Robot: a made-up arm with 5 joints.
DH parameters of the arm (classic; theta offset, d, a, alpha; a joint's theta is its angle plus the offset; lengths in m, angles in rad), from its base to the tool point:
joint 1: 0 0.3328 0 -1.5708
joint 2: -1.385 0 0.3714 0
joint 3: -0.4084 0 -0.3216 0
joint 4: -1.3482 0 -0.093 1.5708
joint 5: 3.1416 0.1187 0 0
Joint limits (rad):
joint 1: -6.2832..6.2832
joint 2: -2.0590..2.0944
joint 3: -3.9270..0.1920
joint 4: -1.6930..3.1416
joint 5: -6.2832..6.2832
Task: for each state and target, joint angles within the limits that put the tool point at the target. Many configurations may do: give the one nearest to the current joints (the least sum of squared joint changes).
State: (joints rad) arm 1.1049 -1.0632 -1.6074 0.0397 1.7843
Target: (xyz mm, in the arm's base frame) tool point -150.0 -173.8 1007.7
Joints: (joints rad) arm 0.8588 -1.1353 -1.5017 0.0467 1.7843
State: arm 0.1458 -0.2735 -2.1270 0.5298 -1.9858
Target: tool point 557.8 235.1 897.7
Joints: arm 0.3989 0.4151 -2.3456 0.4521 -1.9858
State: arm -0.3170 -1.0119 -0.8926 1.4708 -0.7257
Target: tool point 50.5 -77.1 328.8
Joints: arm -0.9909 -0.6787 -0.0739 1.4061 -0.7257
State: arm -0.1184 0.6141 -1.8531 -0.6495 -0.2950
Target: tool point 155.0 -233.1 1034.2
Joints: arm -0.9840 0.0543 -2.0808 -0.8510 -0.2950
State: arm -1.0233 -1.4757 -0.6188 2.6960 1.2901
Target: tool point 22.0 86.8 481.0
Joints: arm -1.8190 -1.4384 -0.5143 2.6265 1.2901
